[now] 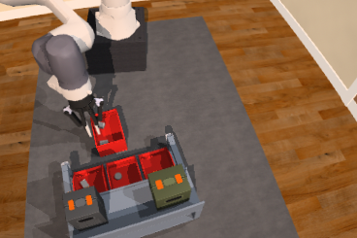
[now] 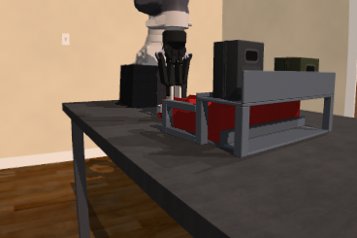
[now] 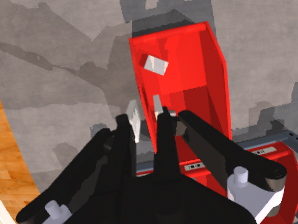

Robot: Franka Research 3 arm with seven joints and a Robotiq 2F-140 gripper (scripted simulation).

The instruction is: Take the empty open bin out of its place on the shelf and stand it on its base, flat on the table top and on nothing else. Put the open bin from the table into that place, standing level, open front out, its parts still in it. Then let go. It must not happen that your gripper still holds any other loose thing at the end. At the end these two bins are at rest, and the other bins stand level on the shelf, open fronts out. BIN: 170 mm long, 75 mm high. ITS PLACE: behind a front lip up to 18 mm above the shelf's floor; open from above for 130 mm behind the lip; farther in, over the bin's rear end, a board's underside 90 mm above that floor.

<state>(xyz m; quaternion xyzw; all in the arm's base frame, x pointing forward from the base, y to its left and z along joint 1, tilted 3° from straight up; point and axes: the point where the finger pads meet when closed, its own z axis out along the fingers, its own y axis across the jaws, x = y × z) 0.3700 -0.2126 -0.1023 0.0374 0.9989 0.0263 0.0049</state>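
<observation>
The shelf lip is 13 cm ahead of my hand, 7 cm below it and 6 cm to the left of it. The rest, counted from my hand: grey box 31 cm ahead, 8 cm to the right, 8 cm above; olive box 33 cm ahead, 15 cm to the left, 7 cm above.
</observation>
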